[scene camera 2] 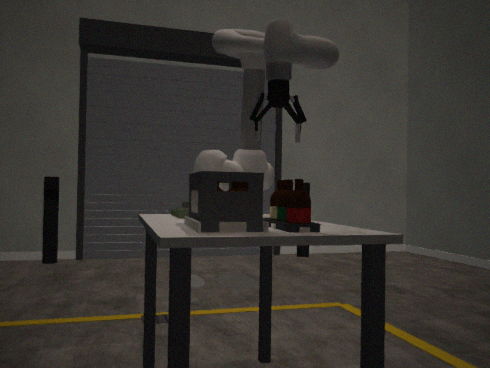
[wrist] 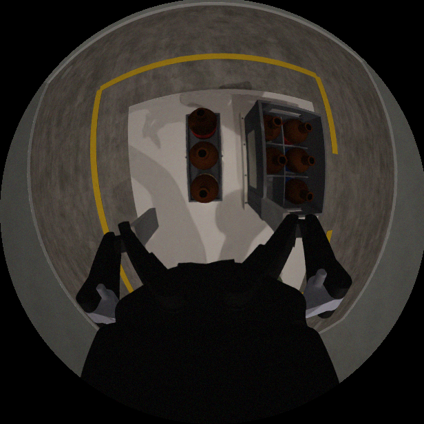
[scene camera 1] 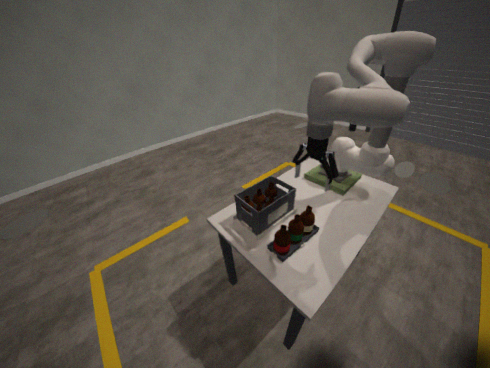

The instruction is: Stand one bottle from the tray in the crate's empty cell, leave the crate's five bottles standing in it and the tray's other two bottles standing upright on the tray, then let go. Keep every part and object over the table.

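Frame: origin at the arm's base, x ahead, y left, z up, level; metres.
Where they show: gripper, fingertip midpoint: (scene camera 2: 278, 141) (scene camera 1: 311, 183).
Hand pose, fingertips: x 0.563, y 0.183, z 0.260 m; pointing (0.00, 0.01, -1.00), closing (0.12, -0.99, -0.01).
Note:
Things, the pixels of their top centre, and the offset from my fingertips. Level surfaces: height alone.
- red-labelled bottle, middle of its top: (scene camera 2: 299, 179) (scene camera 1: 283, 226) dy +0.025, dx +0.179, dz -0.134 m
- green-labelled bottle, middle of its top: (scene camera 2: 288, 179) (scene camera 1: 297, 216) dy +0.018, dx +0.085, dz -0.134 m
- cream-labelled bottle, middle of its top: (scene camera 2: 281, 180) (scene camera 1: 309, 207) dy +0.013, dx -0.001, dz -0.134 m
- grey crate, middle of its top: (scene camera 2: 223, 173) (scene camera 1: 265, 191) dy -0.200, dx +0.091, dz -0.119 m
- table, its level: dz -0.294 m
Three brown bottles stand upright on the dark tray (scene camera 1: 314, 232) (scene camera 2: 314, 227) (wrist: 188, 170): a red-labelled bottle (scene camera 1: 282, 241) (scene camera 2: 300, 205) (wrist: 202, 122) at one end, a green-labelled bottle (scene camera 1: 296, 230) (wrist: 203, 156) in the middle, a cream-labelled bottle (scene camera 1: 307, 220) (wrist: 204, 187) at the other end. The grey crate (scene camera 1: 255, 217) (scene camera 2: 225, 205) (wrist: 255, 195) beside it holds several upright bottles; its empty cell (wrist: 275, 191) is at the near tray-side corner in the wrist view. My gripper (scene camera 1: 313, 177) (scene camera 2: 278, 134) (wrist: 208, 212) is open and empty, high above the table, beyond the tray's cream-label end.
A green block (scene camera 1: 345, 187) (scene camera 2: 180, 213) lies on the table (scene camera 1: 350, 220) (scene camera 2: 340, 234) (wrist: 155, 175) towards the robot base (scene camera 1: 376, 154). The crate stands near a table edge. Its walls rise higher than the tray.

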